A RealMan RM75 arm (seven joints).
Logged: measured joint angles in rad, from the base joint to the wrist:
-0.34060 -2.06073 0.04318 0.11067 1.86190 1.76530 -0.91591
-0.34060 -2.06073 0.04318 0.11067 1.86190 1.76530 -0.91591
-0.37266 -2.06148 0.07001 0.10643 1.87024 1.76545 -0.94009
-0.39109 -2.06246 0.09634 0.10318 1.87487 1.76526 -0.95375
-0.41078 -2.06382 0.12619 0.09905 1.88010 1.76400 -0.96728
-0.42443 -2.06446 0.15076 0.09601 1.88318 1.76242 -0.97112
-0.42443 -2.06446 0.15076 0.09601 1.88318 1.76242 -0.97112
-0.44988 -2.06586 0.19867 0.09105 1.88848 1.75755 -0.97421
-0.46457 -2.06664 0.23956 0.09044 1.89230 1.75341 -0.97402
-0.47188 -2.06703 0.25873 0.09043 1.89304 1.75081 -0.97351
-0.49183 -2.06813 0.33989 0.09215 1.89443 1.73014 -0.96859
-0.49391 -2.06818 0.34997 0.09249 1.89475 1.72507 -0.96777
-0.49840 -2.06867 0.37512 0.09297 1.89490 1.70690 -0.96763
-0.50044 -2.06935 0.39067 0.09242 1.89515 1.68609 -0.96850
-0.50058 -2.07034 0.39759 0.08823 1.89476 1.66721 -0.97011
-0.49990 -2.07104 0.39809 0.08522 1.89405 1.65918 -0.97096
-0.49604 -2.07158 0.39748 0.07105 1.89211 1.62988 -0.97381
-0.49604 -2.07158 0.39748 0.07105 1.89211 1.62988 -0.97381
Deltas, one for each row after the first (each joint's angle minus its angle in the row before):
0.00000 0.00000 0.00000 0.00000 0.00000 0.00000 0.00000
-0.03206 -0.00075 0.02683 -0.00424 0.00834 0.00015 -0.02418
-0.01843 -0.00098 0.02633 -0.00325 0.00463 -0.00019 -0.01366
-0.01969 -0.00136 0.02985 -0.00413 0.00523 -0.00126 -0.01353
-0.01365 -0.00064 0.02457 -0.00304 0.00308 -0.00158 -0.00384
0.00000 0.00000 0.00000 0.00000 0.00000 0.00000 0.00000
-0.02545 -0.00140 0.04791 -0.00496 0.00530 -0.00487 -0.00309
-0.01469 -0.00078 0.04089 -0.00061 0.00382 -0.00414 0.00019
-0.00731 -0.00039 0.01917 -0.00001 0.00074 -0.00260 0.00051
-0.01995 -0.00110 0.08116 0.00172 0.00139 -0.02067 0.00492
-0.00208 -0.00005 0.01008 0.00034 0.00032 -0.00507 0.00082
-0.00449 -0.00049 0.02515 0.00048 0.00015 -0.01817 0.00014
-0.00204 -0.00068 0.01555 -0.00055 0.00025 -0.02081 -0.00087
-0.00014 -0.00099 0.00692 -0.00419 -0.00039 -0.01888 -0.00161
0.00068 -0.00070 0.00050 -0.00301 -0.00071 -0.00803 -0.00085
0.00386 -0.00054 -0.00061 -0.01417 -0.00194 -0.02930 -0.00285
0.00000 0.00000 0.00000 0.00000 0.00000 0.00000 0.00000

